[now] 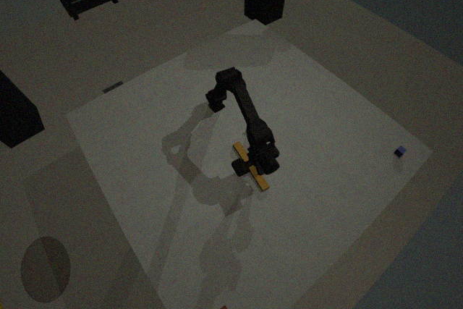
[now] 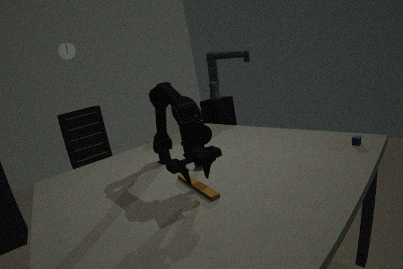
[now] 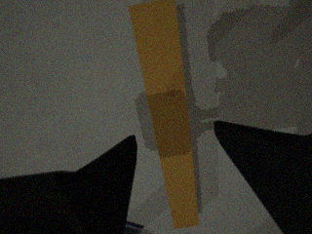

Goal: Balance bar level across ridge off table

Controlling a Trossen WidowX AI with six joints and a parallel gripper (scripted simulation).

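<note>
Right now the yellow-orange bar is 3 cm behind my gripper tip and 3 cm below it. The rest, counted from my gripper tip: blue cube: 35 cm ahead, 59 cm to the left, 2 cm below.
</note>
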